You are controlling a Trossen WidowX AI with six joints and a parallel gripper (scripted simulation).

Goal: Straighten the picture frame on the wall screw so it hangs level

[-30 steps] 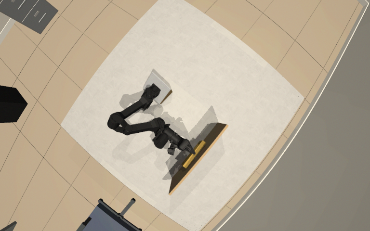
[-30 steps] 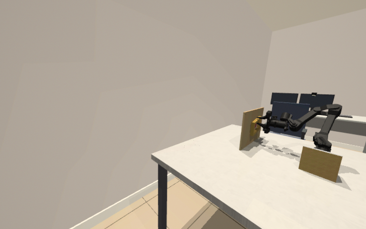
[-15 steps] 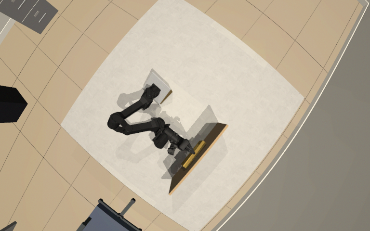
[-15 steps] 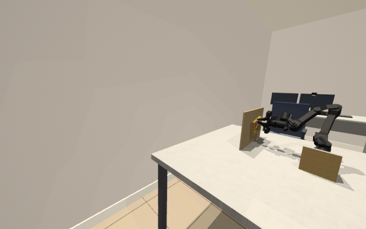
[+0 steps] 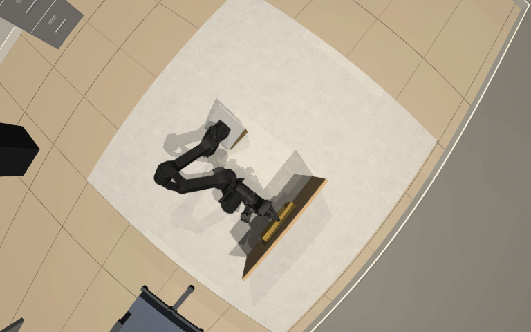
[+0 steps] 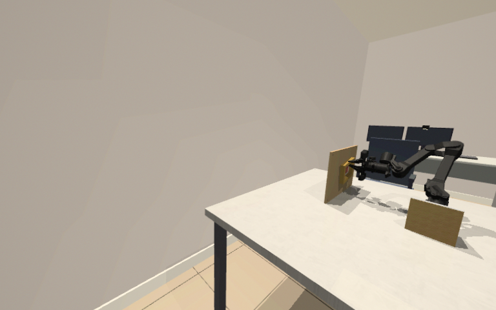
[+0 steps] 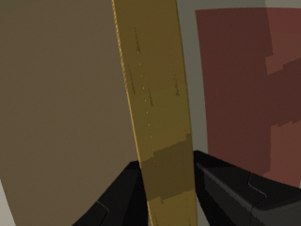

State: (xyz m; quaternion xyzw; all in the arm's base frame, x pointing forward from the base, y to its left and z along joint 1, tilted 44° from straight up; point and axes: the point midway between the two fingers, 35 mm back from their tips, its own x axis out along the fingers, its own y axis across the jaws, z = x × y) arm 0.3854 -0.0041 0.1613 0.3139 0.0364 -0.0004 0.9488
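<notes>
Right now my gripper tip is 50 mm above the picture frame, 10 mm to the left of it and 10 mm short of it. Round my gripper tip: wooden wall panel (60 mm below, 20 mm ahead, 10 mm to the right).
</notes>
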